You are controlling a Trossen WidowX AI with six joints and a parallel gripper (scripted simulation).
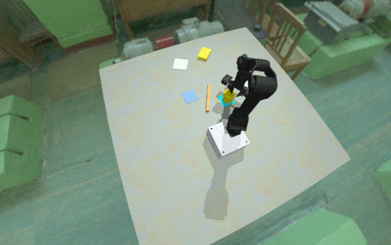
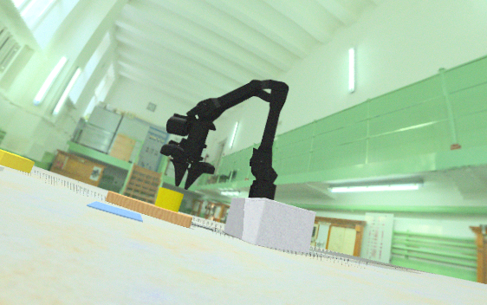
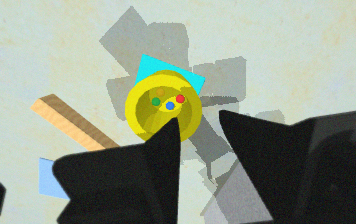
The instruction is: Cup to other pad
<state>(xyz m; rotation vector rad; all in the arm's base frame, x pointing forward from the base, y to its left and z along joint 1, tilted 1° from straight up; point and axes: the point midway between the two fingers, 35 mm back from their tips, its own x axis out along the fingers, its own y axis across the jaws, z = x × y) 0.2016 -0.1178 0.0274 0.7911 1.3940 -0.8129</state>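
Right now my gripper tip is 5 cm above the yellow cup, 2 cm short of it and 1 cm to the right of it. Round my gripper tip: cyan pad 10 cm below, 3 cm ahead, 2 cm to the left; wooden bar 13 cm to the left, 9 cm below, 8 cm ahead; light blue pad 23 cm to the left, 14 cm ahead, 10 cm below.
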